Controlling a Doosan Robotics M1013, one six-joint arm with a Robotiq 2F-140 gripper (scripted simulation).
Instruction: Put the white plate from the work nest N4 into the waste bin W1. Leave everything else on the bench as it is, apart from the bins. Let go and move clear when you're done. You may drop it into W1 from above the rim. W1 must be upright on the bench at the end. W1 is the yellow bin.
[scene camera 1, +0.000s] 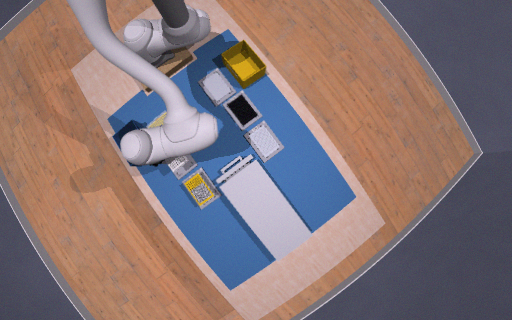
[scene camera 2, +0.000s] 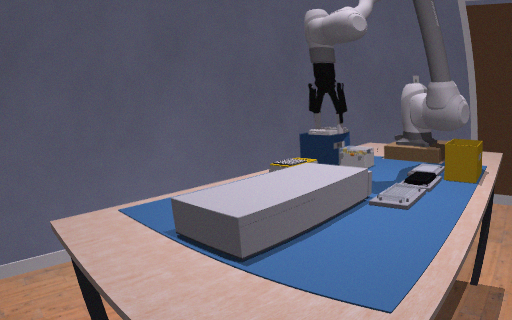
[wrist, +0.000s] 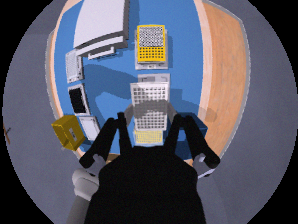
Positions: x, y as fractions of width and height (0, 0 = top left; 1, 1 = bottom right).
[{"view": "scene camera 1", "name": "grey box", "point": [0.48, 0.58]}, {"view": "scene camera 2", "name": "my gripper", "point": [0.64, 0.41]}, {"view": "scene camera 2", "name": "blue bin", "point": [0.63, 0.46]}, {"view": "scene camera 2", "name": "grey box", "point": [0.47, 0.69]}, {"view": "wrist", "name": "my gripper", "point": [0.51, 0.48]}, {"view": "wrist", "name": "white plate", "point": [0.53, 0.48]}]
